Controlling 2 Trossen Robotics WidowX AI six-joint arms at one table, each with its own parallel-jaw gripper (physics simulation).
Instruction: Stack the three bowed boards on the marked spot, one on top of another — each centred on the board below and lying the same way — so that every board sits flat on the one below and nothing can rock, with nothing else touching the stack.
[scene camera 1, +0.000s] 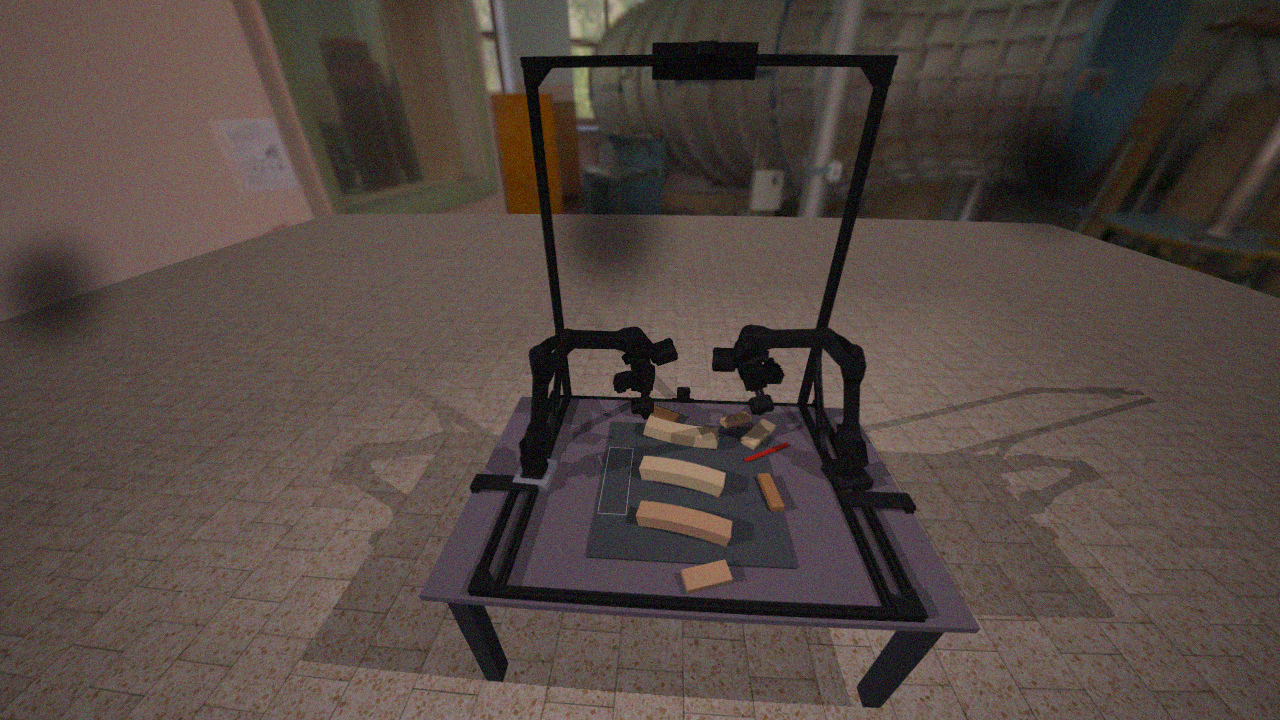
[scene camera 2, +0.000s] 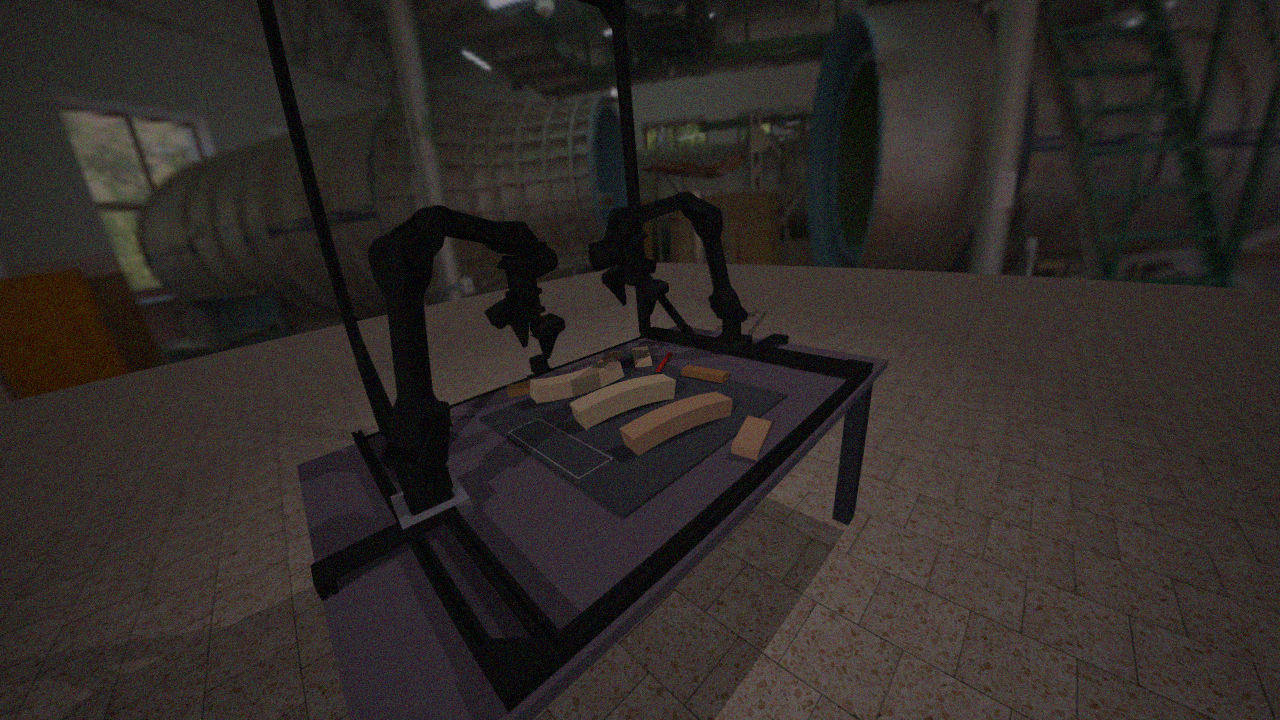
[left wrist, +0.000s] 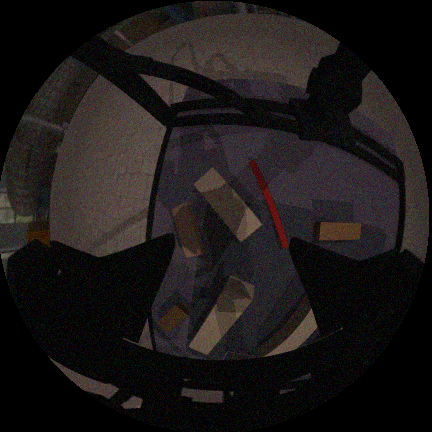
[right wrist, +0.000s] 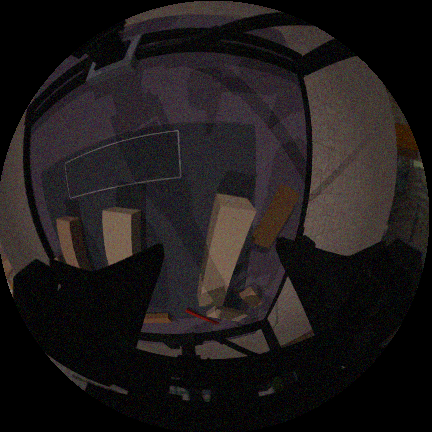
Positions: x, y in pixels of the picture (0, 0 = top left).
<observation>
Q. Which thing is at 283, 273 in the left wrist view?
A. A marked spot.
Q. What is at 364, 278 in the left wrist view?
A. My left gripper.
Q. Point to my left gripper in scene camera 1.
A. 756, 402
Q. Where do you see my right gripper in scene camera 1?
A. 646, 407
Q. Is my left gripper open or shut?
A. Open.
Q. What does my right gripper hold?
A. Nothing.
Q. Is my right gripper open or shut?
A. Open.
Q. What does my left gripper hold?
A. Nothing.
</observation>
